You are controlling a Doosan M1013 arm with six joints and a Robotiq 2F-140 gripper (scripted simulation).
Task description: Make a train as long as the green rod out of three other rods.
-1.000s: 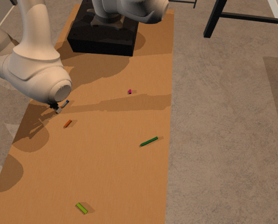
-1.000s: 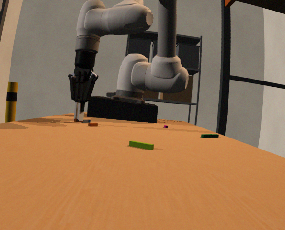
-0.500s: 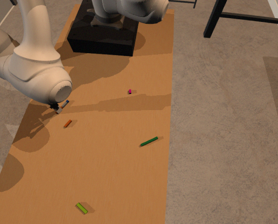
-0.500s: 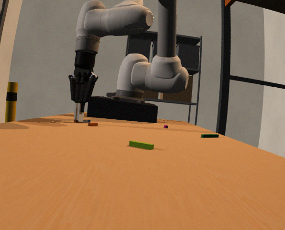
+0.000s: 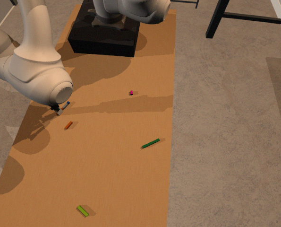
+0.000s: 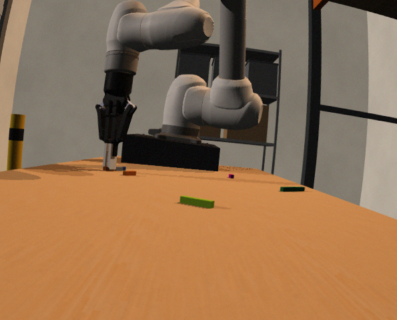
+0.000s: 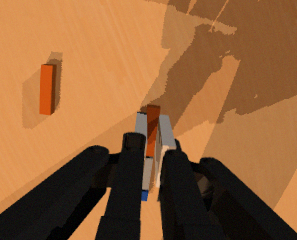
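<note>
My gripper is now 30 mm past the grey rod, 20 mm to the right of it and 30 mm above it. Also, from my hand: magenta rod 160 mm behind, 330 mm to the left, 30 mm below; then blue rod 50 mm behind, 30 mm to the left, 30 mm below; then lime rod 390 mm ahead, 230 mm to the left, 30 mm below.
</note>
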